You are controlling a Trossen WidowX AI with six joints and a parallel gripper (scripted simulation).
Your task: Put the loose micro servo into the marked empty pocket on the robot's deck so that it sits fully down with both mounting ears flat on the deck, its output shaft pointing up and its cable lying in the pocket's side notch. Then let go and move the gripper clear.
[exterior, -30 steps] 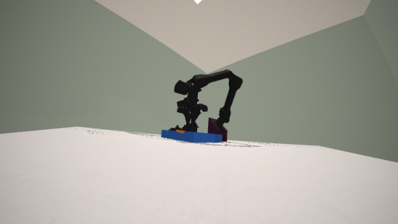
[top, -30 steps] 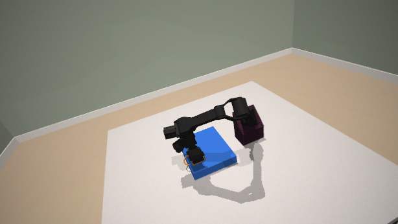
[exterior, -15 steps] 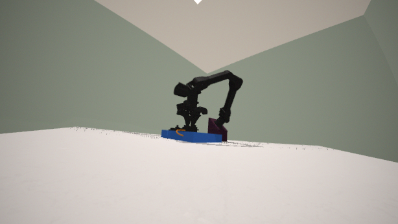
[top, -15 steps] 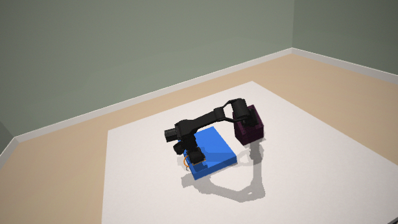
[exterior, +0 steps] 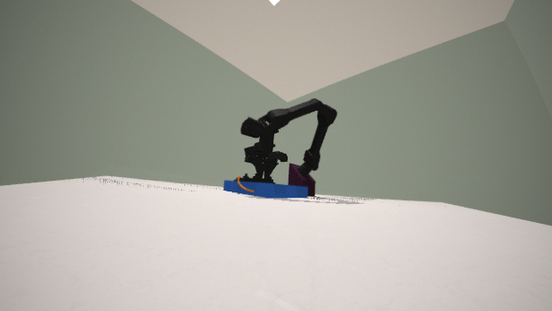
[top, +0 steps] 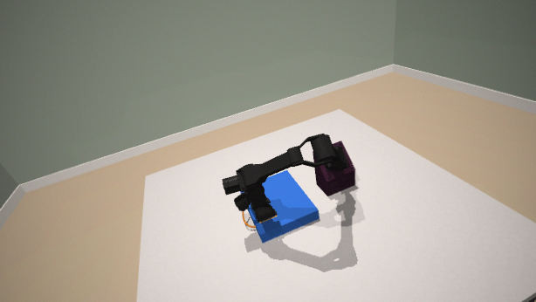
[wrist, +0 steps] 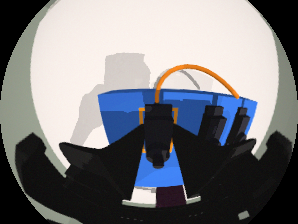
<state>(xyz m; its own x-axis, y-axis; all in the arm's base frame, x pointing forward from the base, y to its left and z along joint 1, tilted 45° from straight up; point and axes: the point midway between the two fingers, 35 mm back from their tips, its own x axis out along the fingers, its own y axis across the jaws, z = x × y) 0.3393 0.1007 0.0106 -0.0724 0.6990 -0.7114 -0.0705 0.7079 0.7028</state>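
Right now the blue deck is 12 cm behind my gripper tip, 8 cm to the right of it and 3 cm below it.
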